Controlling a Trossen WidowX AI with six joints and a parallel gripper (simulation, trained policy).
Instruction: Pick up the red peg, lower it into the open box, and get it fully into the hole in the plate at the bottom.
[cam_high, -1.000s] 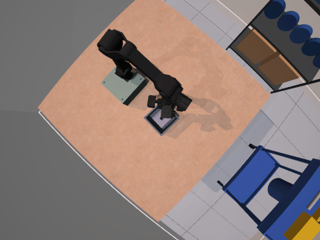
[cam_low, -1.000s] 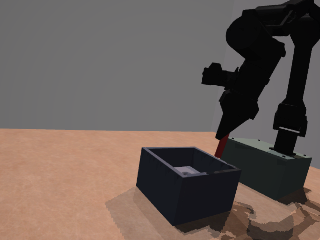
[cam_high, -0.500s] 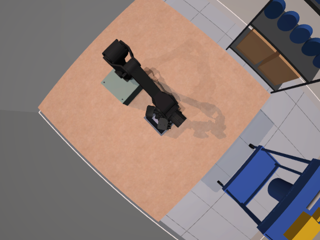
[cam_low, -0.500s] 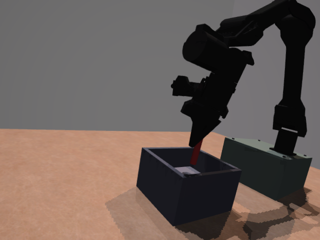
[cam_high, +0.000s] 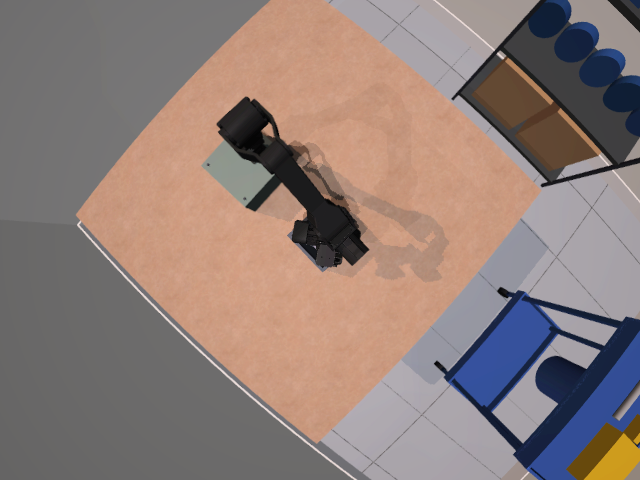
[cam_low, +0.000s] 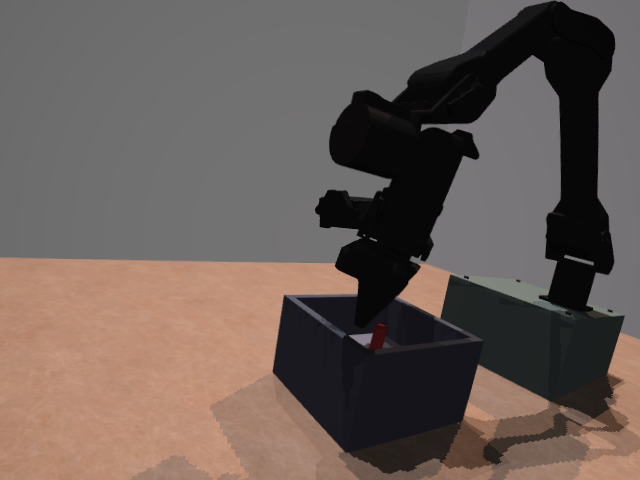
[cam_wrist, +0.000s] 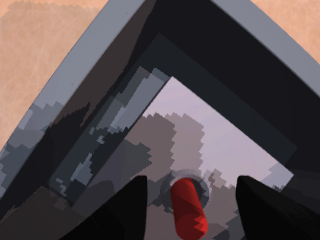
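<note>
Now: gripper tip 4 cm above the red peg, 1 cm to the right of it and 1 cm past it. Round my gripper tip: dark box (6 cm below, 1 cm to the left, 1 cm behind); pale plate (4 cm below, 1 cm to the left, 1 cm behind).
</note>
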